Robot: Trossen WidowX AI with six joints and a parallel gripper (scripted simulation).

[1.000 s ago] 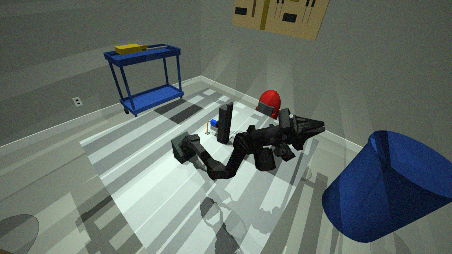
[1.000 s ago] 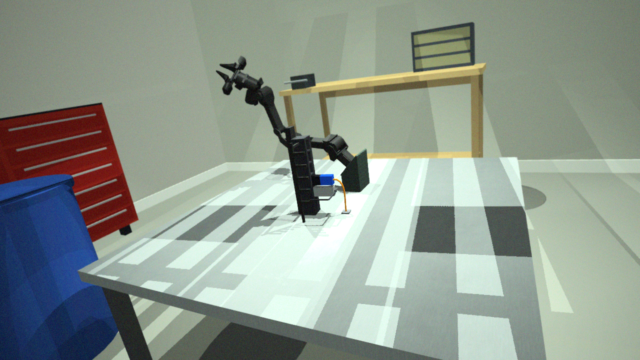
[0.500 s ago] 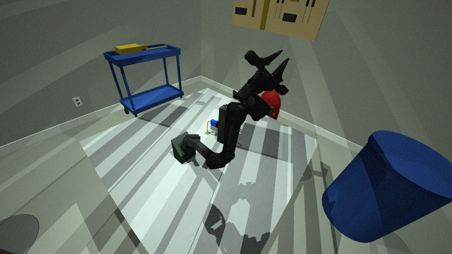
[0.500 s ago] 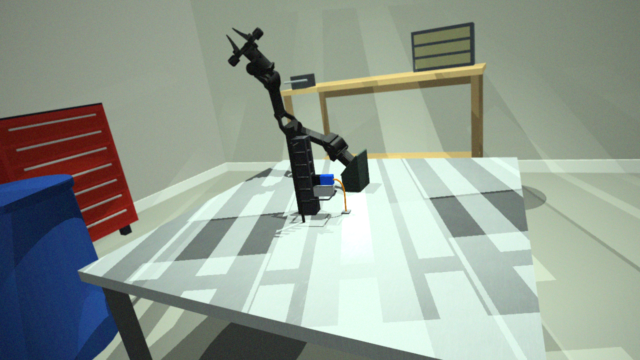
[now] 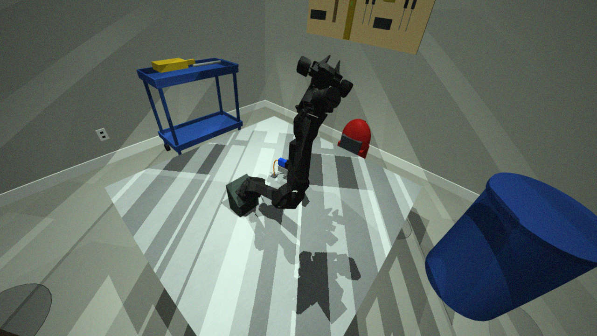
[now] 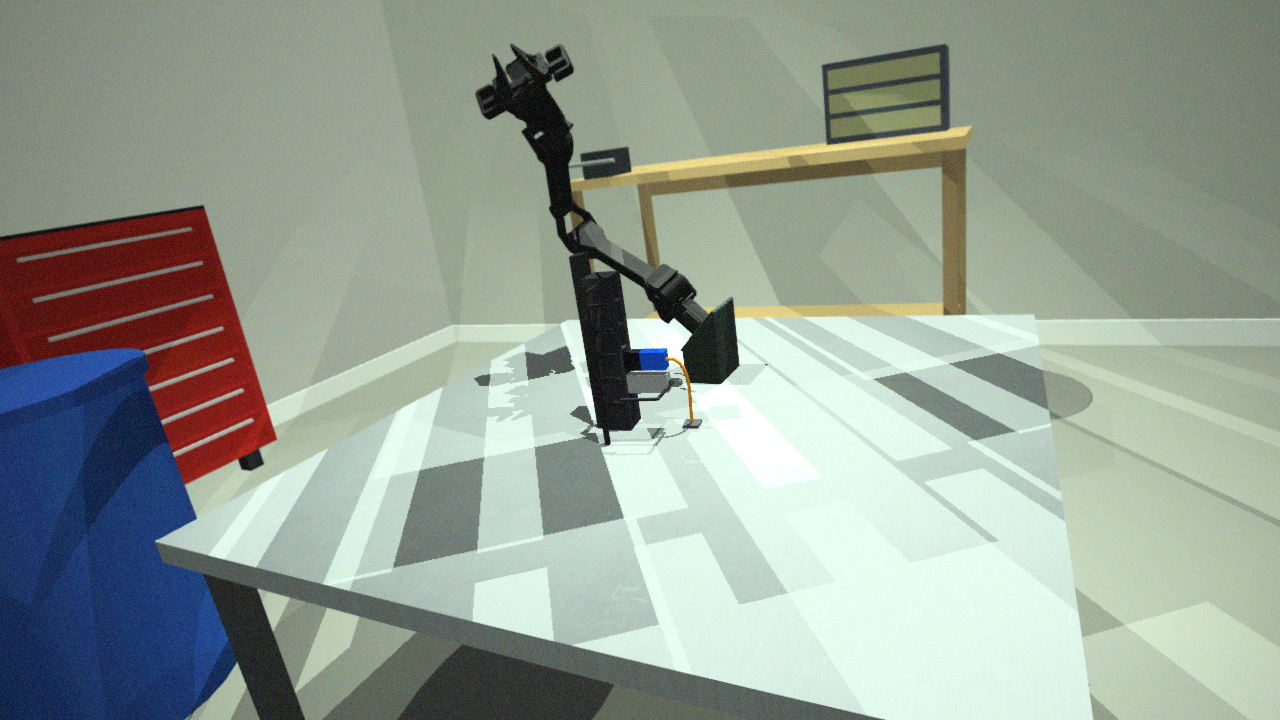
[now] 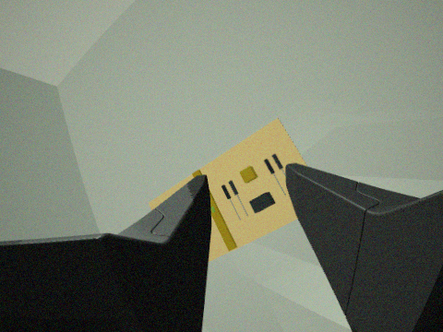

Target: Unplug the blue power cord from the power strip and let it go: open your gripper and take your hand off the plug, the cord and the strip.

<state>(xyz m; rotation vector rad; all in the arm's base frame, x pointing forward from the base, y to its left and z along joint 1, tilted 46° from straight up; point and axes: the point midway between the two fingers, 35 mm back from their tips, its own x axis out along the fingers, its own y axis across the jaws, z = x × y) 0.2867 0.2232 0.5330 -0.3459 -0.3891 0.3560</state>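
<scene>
The blue plug is 55 cm below my gripper tip, 20 cm to the left of it and 3 cm ahead of it.
</scene>
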